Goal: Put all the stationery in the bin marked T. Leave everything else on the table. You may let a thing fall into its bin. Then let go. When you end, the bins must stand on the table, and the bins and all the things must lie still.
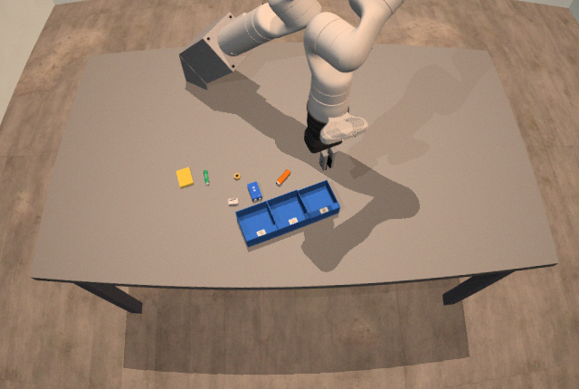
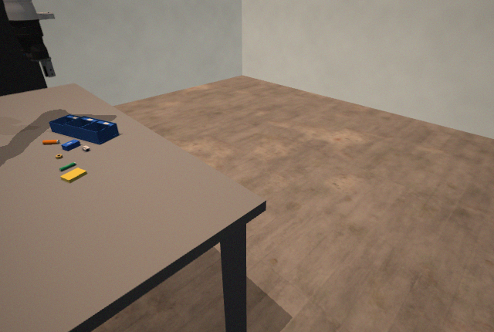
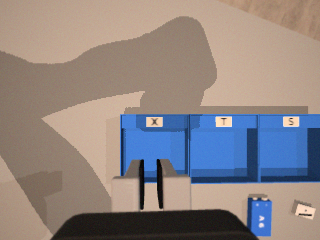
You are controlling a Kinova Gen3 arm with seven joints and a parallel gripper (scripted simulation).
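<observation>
My gripper is now 370 mm to the left of the yellow pad, 210 mm above it and 10 mm past it. From my hand the other things lie so: blue 9V battery 210 mm below, 170 mm to the right, 10 mm ahead; then orange battery 210 mm below, 110 mm to the right, 60 mm behind; then blue three-compartment bin 200 mm below, 70 mm to the right, 50 mm ahead.
</observation>
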